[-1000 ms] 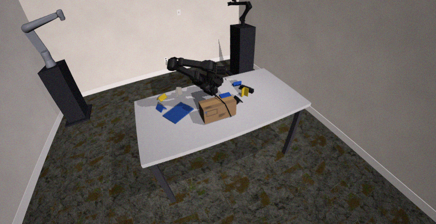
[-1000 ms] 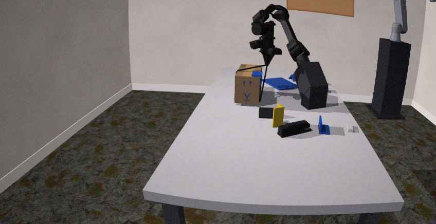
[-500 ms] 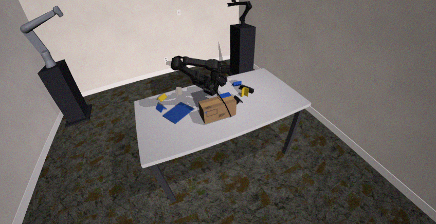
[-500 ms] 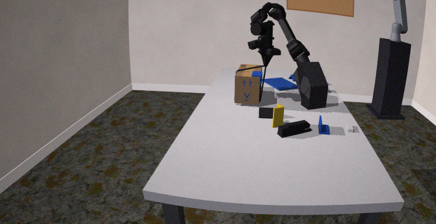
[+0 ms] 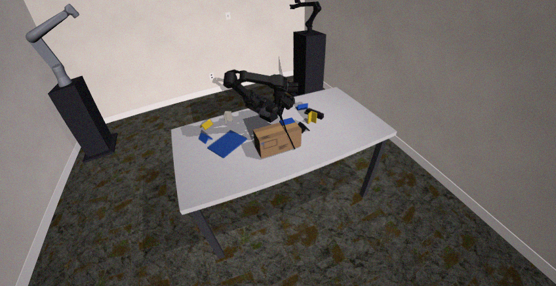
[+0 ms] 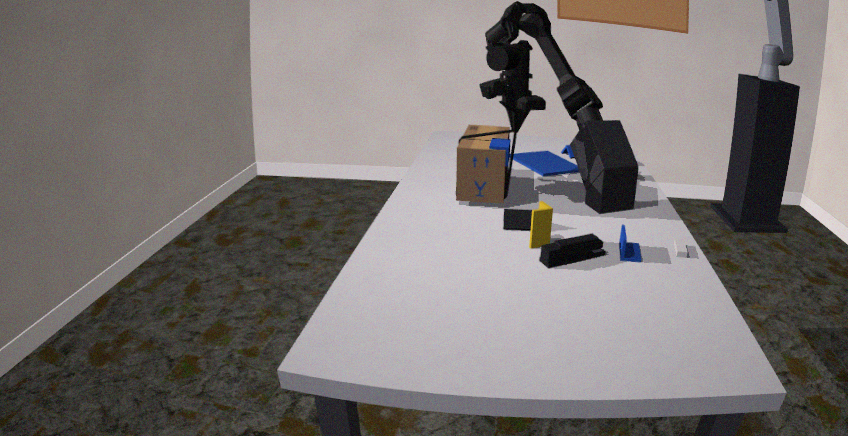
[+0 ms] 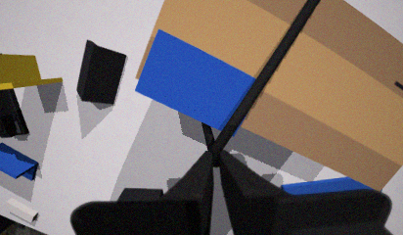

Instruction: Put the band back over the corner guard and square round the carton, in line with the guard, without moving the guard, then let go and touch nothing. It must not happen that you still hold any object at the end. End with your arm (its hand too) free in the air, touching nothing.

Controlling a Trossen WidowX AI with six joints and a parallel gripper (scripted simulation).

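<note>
My hand is 7 cm short of the brown carton, 6 cm to the left of it and 13 cm above it. The rest, counted from my hand: yellow corner guard: 5 cm behind, 26 cm to the left, 16 cm below; then blue flat sheet: 11 cm behind, 32 cm to the right, 20 cm below; then black stapler: 12 cm behind, 33 cm to the left, 18 cm below.
</note>
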